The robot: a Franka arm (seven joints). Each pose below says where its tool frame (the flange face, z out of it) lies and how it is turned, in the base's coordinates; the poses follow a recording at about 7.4 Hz.
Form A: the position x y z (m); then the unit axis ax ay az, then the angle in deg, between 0 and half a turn.
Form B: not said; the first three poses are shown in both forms.
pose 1, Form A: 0.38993 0.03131 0.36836 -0.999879 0.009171 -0.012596 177.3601
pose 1, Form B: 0.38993 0.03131 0.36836 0.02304 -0.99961 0.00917 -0.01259
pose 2, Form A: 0.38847 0.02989 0.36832 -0.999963 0.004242 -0.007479 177.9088
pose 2, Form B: 0.38847 0.02989 0.36832 0.01825 -0.99980 0.00424 -0.00748
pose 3, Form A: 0.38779 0.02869 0.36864 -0.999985 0.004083 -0.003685 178.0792
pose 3, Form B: 0.38779 0.02869 0.36864 0.01676 -0.99984 0.00408 -0.00368
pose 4, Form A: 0.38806 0.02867 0.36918 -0.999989 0.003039 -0.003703 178.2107
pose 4, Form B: 0.38806 0.02867 0.36918 0.01561 -0.99987 0.00304 -0.00370
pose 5, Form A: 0.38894 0.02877 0.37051 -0.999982 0.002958 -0.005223 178.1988
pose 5, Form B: 0.38894 0.02877 0.37051 0.01572 -0.99986 0.00296 -0.00522
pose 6, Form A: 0.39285 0.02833 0.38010 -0.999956 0.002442 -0.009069 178.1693
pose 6, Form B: 0.39285 0.02833 0.38010 0.01598 -0.99983 0.00244 -0.00907
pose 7, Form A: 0.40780 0.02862 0.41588 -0.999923 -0.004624 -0.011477 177.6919
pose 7, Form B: 0.40780 0.02862 0.41588 0.02014 -0.99972 -0.00462 -0.01147
